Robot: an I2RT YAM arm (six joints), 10 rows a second.
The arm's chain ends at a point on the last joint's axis. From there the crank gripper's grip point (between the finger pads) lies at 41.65 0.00 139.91 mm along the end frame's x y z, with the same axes.
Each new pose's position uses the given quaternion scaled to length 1; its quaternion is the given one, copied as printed.
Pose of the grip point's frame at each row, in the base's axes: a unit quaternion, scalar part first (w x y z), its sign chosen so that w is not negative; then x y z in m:
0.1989, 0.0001, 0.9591, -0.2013, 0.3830, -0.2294, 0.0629
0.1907, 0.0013, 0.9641, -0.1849, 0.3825, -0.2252, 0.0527
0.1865, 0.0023, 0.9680, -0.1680, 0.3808, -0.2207, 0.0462
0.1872, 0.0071, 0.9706, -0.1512, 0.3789, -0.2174, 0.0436
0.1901, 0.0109, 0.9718, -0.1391, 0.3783, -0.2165, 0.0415
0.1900, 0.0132, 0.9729, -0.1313, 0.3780, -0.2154, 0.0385
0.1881, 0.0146, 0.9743, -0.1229, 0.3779, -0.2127, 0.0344
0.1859, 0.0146, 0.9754, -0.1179, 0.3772, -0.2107, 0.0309
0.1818, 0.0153, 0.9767, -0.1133, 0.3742, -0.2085, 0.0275
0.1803, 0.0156, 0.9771, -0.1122, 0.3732, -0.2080, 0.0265
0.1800, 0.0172, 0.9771, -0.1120, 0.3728, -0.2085, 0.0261
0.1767, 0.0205, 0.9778, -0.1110, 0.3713, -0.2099, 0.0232
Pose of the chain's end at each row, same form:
0.1989, 0.0001, 0.9591, -0.2013, 0.3680, -0.1720, 0.1963
0.1907, 0.0013, 0.9641, -0.1849, 0.3697, -0.1724, 0.1882
0.1865, 0.0023, 0.9680, -0.1680, 0.3691, -0.1727, 0.1836
0.1872, 0.0071, 0.9706, -0.1512, 0.3671, -0.1742, 0.1825
0.1901, 0.0109, 0.9718, -0.1391, 0.3657, -0.1768, 0.1814
0.1900, 0.0132, 0.9729, -0.1313, 0.3654, -0.1779, 0.1790
0.1881, 0.0146, 0.9743, -0.1229, 0.3658, -0.1777, 0.1756
0.1859, 0.0146, 0.9754, -0.1179, 0.3657, -0.1771, 0.1725
0.1818, 0.0153, 0.9767, -0.1133, 0.3639, -0.1763, 0.1695
0.1803, 0.0156, 0.9771, -0.1122, 0.3633, -0.1761, 0.1686
0.1800, 0.0172, 0.9771, -0.1120, 0.3630, -0.1767, 0.1682
0.1767, 0.0205, 0.9778, -0.1110, 0.3626, -0.1786, 0.1655

